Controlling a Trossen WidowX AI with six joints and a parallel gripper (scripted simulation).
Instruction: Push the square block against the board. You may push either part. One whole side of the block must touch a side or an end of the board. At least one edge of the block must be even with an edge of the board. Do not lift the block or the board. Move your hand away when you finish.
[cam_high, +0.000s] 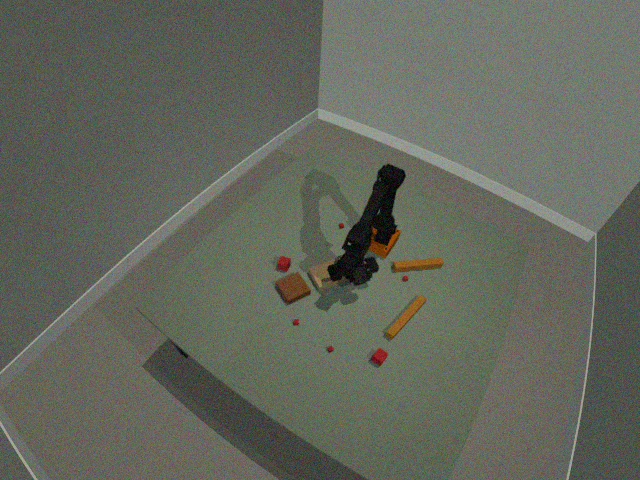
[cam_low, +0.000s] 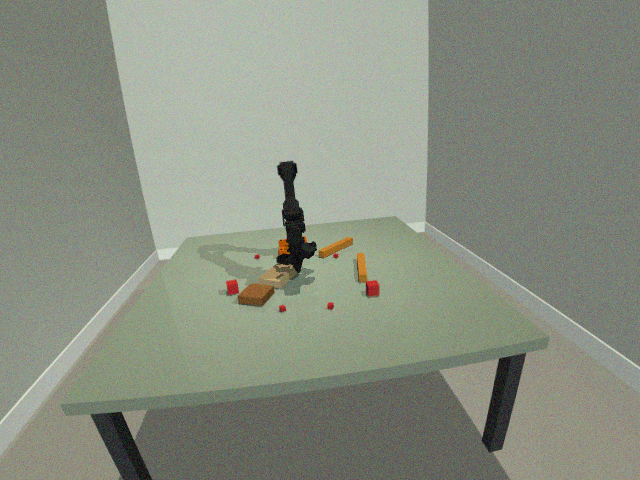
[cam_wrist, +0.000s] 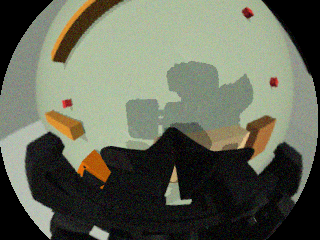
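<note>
Now: the board 80 mm to the right of my gripper tip. Round my gripper tip: square block (180 mm to the right, 140 mm ahead).
</note>
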